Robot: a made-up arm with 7 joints. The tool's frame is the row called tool. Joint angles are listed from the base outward. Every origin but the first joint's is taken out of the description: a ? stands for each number. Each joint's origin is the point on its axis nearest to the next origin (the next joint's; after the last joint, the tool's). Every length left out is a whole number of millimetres.
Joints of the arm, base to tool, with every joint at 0 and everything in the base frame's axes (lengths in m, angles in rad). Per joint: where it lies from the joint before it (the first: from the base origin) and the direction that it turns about. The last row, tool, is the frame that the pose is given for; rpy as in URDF.
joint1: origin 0 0 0.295 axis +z
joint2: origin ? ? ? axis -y
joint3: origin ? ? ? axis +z
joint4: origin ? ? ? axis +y
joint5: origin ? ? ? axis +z
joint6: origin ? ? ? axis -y
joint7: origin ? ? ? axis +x
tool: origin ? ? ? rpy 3.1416 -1.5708 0
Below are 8 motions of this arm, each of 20 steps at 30 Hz.
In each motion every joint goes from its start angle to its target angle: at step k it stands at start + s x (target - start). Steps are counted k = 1, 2, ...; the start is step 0. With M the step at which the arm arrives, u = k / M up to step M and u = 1 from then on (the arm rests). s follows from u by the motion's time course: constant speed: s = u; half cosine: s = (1 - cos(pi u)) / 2; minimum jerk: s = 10 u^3 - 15 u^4 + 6 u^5.
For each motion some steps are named. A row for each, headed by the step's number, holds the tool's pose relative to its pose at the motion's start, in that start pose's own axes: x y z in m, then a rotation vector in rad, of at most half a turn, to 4 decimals.
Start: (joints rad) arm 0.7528 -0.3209 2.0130 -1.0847 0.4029 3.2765 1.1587
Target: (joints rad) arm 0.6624 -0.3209 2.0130 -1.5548 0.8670 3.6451 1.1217
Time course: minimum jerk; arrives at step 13
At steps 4, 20:
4: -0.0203 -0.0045 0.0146 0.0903 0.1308 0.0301
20: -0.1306 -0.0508 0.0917 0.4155 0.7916 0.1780

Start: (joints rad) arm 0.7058 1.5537 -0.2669 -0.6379 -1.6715 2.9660 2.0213
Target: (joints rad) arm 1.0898 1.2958 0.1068 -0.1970 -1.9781 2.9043 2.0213
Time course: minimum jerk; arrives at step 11
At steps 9, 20:
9: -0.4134 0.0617 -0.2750 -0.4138 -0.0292 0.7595
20: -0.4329 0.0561 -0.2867 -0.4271 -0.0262 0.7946

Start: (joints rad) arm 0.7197 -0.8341 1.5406 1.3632 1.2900 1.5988 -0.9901
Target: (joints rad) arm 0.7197 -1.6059 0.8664 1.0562 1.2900 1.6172 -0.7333
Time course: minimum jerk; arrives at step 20
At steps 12, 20:
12: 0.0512 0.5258 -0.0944 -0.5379 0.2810 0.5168
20: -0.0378 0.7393 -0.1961 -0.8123 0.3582 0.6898

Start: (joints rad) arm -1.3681 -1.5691 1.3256 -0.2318 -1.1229 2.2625 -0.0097
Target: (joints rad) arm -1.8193 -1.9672 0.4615 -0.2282 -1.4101 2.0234 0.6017
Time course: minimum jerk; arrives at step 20
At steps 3, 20:
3: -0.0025 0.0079 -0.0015 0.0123 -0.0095 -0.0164
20: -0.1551 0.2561 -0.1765 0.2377 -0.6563 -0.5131

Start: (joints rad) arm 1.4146 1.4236 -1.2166 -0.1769 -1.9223 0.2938 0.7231
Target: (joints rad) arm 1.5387 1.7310 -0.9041 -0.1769 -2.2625 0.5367 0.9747
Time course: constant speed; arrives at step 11
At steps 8, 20:
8: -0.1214 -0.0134 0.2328 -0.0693 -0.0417 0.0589
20: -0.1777 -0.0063 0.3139 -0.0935 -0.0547 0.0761

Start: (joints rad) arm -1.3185 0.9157 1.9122 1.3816 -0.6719 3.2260 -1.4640
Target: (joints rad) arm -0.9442 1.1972 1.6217 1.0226 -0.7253 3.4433 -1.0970
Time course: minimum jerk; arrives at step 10
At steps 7, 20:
7: 0.0813 0.1700 0.2355 -0.4616 0.5310 0.0459
20: 0.1076 0.2184 0.2753 -0.5375 0.6565 0.0468

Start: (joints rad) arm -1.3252 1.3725 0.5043 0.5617 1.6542 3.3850 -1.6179
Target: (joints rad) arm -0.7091 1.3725 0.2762 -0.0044 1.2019 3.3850 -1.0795
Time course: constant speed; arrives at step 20
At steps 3, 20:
3: 0.0696 -0.0058 0.0717 -0.0712 0.0086 0.2179
20: 0.3338 0.1645 0.5400 -0.6611 0.3418 1.2736

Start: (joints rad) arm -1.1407 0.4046 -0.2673 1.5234 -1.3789 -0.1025 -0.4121
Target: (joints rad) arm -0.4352 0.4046 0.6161 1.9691 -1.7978 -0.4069 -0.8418
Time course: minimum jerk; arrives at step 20
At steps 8, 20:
8: -0.0116 -0.1298 -0.2037 -0.2459 0.2899 -0.3335
20: -0.4011 -0.3916 -0.3753 -1.0419 0.8401 -0.5465

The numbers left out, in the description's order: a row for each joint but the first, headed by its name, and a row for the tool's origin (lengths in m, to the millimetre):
joint2: 0 -0.074 0
joint3: 0 0 0.528
joint4: 0.022 0.068 0
joint5: -0.028 0 0.464
joint6: 0 -0.089 0
joint7: 0.012 0 0.089
tool: 0 0 0

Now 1 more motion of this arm.
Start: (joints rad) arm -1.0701 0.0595 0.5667 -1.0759 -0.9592 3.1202 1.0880
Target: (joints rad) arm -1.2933 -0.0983 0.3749 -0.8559 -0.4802 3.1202 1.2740
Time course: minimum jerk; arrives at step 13
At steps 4, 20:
4: -0.0276 -0.0202 -0.0094 -0.0095 0.0341 0.1168
20: -0.1283 -0.1333 -0.0872 -0.1268 0.1237 0.6475

